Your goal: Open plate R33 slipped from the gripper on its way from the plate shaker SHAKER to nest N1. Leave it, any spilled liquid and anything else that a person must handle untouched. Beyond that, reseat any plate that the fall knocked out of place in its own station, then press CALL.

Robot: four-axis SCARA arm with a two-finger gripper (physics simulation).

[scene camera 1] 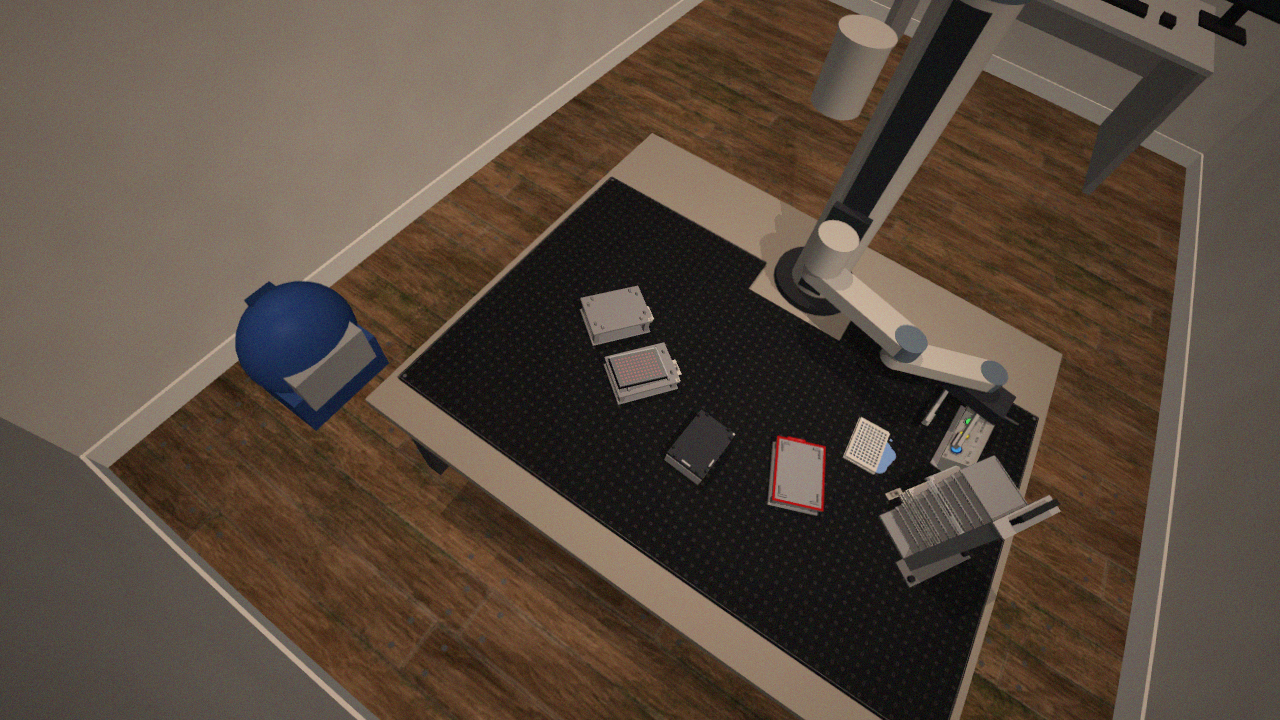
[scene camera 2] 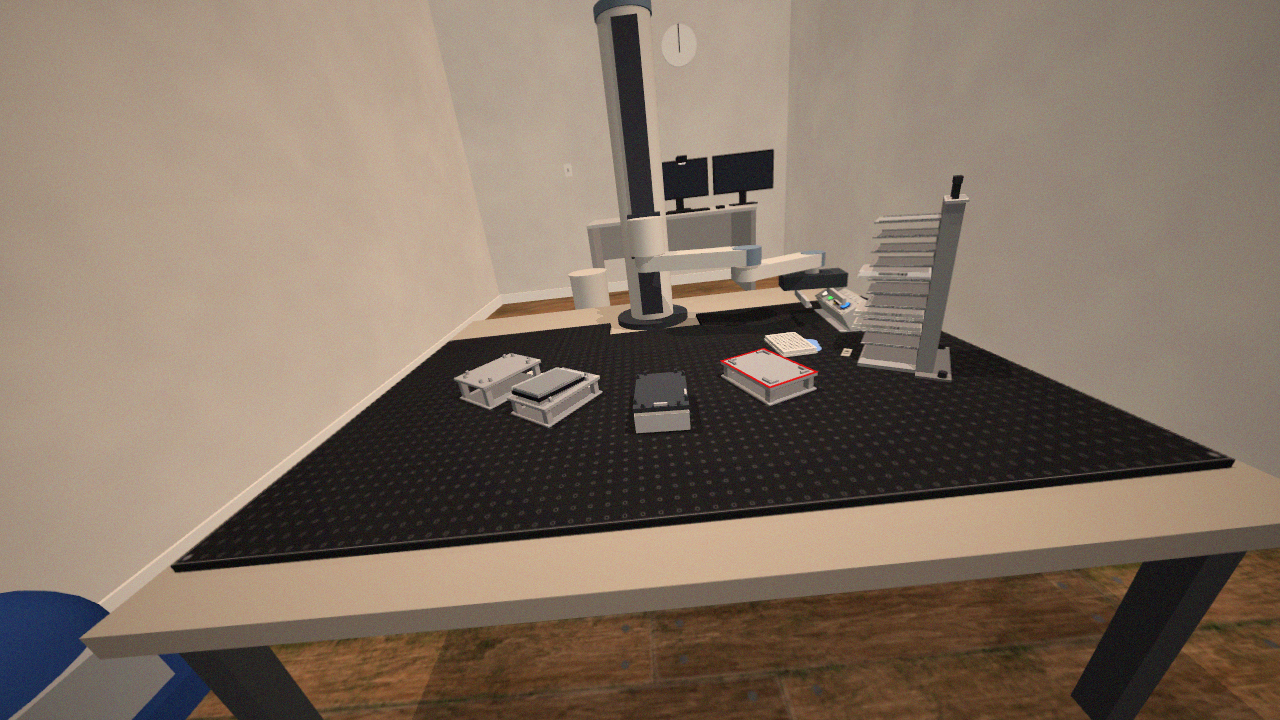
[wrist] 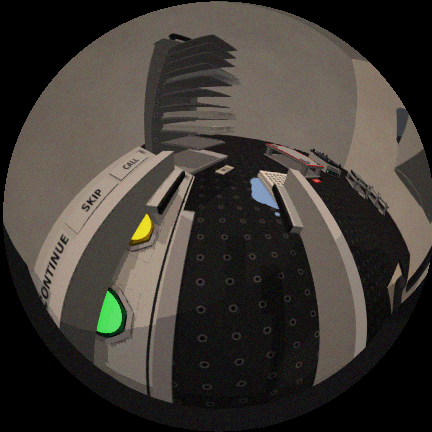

Labels:
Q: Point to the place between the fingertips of my gripper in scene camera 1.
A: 940, 434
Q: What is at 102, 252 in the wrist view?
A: My gripper.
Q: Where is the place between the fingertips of my gripper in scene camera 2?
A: At 825, 303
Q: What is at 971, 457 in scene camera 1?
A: A button box.

